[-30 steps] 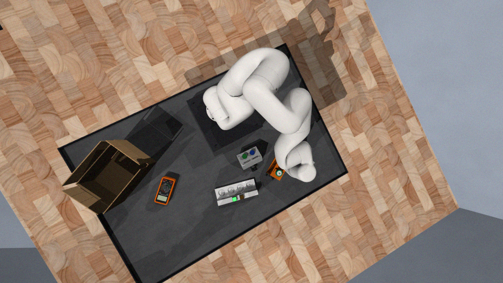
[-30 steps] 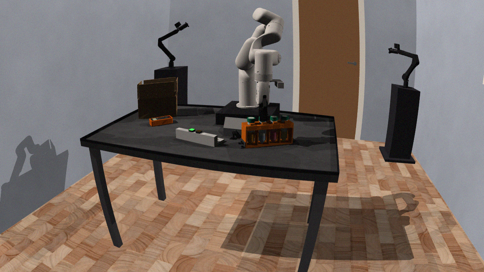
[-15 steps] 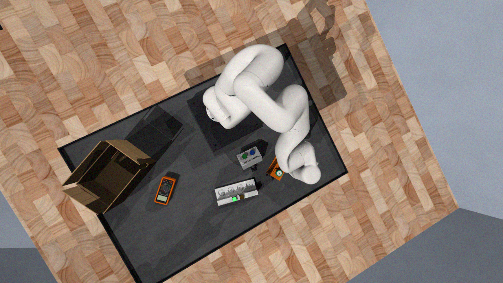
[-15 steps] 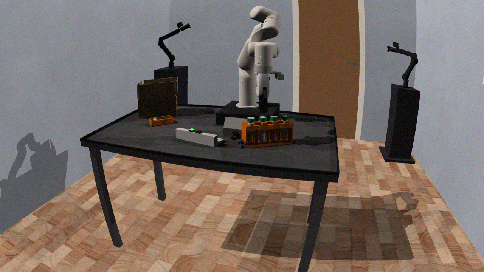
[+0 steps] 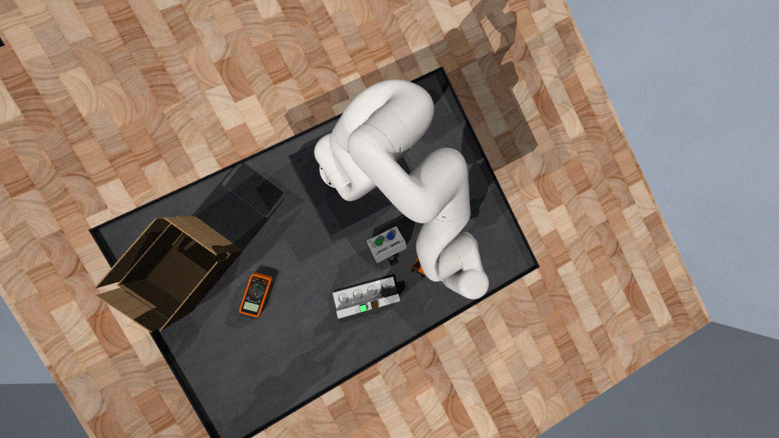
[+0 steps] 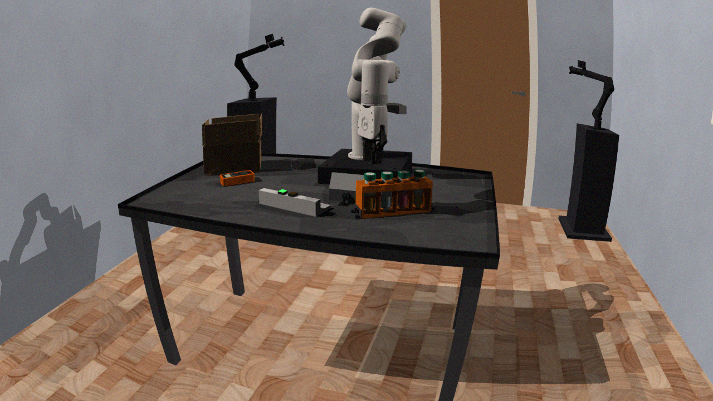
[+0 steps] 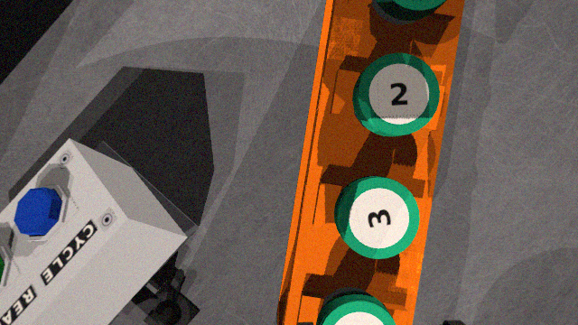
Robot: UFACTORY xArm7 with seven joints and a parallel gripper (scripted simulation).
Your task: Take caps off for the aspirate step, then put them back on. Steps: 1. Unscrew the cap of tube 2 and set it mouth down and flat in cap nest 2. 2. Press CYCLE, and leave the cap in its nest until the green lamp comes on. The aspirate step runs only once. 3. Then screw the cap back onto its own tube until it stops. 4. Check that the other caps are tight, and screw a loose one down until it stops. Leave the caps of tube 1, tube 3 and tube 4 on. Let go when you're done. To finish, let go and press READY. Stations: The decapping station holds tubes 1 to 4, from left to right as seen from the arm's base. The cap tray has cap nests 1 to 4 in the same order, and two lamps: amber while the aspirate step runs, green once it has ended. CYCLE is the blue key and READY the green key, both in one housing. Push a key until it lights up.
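My gripper is now 15 cm past the green key, 12 cm to the left of it and 11 cm above it. From my hand the other things lie so: key housing: 13 cm behind, 12 cm below, 10 cm to the right; then raised table edge: 26 cm to the right, 23 cm ahead, 17 cm below; then blue key: 15 cm behind, 11 cm below, 7 cm to the right.
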